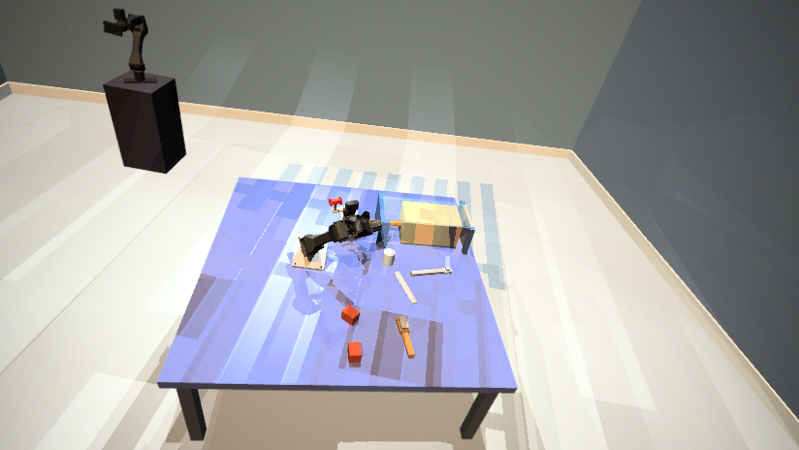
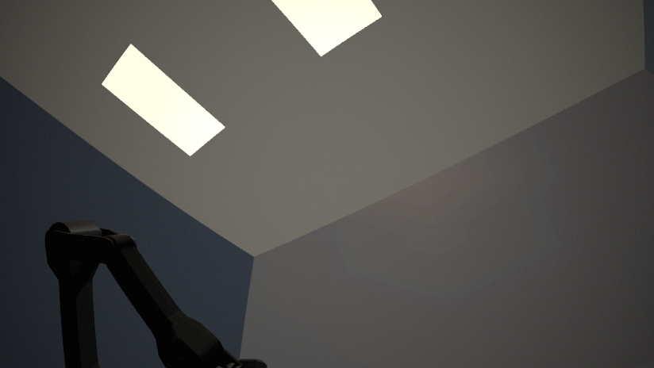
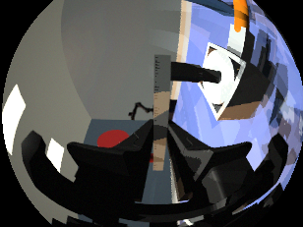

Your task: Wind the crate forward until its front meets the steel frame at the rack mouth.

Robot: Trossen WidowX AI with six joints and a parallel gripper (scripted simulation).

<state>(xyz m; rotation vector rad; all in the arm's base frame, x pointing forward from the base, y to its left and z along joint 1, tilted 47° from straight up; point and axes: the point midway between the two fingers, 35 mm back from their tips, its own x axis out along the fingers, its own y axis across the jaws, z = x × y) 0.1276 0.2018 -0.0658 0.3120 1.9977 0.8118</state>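
My gripper tip is 4 cm past the red piece, 3 cm to the left of it and 4 cm below it. Round my gripper tip: blue steel frame: 18 cm ahead, 9 cm to the left, 6 cm below; grey winch: 1 cm ahead, 5 cm to the left, 14 cm below; winch handle: 1 cm behind, 1 cm to the right, 1 cm above.
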